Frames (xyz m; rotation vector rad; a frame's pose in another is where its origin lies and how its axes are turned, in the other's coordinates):
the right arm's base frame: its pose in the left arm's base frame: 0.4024 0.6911 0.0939 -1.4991 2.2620 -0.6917
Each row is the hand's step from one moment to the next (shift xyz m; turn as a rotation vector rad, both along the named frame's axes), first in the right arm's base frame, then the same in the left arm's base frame.
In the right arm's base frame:
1: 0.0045 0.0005 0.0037 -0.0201 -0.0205 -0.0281
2: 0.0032 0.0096 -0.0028 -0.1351 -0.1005 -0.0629
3: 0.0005 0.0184 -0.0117 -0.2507 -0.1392 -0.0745
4: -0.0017 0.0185 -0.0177 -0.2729 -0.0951 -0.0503
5: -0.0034 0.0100 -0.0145 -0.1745 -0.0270 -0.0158
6: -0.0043 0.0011 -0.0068 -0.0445 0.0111 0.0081
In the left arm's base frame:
1: -0.0002 -0.0048 -0.0034 0.0085 0.0177 0.0350
2: -0.0100 0.0008 -0.0032 0.0951 0.1051 0.1106
3: -0.0203 0.0080 -0.0008 0.1628 0.2016 0.1436
4: -0.0227 0.0113 0.0041 0.1508 0.2313 0.0990
5: -0.0139 0.0094 0.0063 0.0794 0.1555 0.0307
6: -0.0028 0.0057 0.0050 0.0130 0.0430 -0.0124

